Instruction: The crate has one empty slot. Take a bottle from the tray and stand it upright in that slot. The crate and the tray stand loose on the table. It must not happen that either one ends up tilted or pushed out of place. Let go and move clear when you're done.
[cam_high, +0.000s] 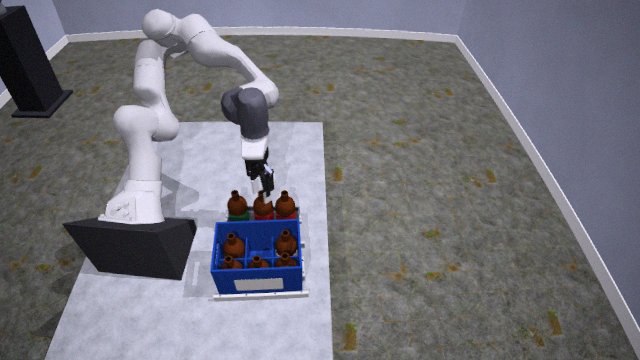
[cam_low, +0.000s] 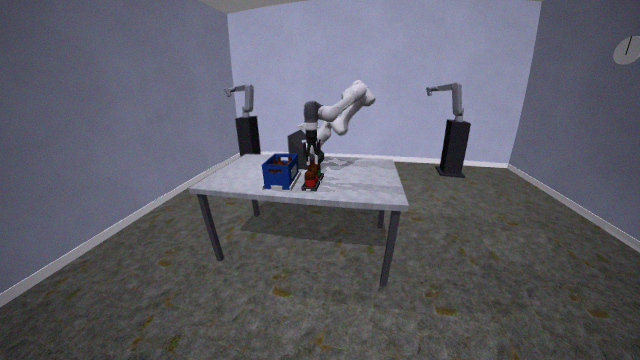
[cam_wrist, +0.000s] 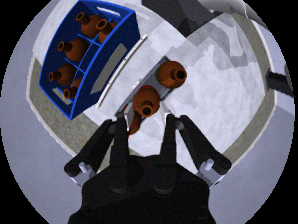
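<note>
My hand is 80 mm above the bottle. The rest, counted from my hand: dark tray (160 mm below); crate (20 mm ahead, 230 mm to the right, 90 mm below).
</note>
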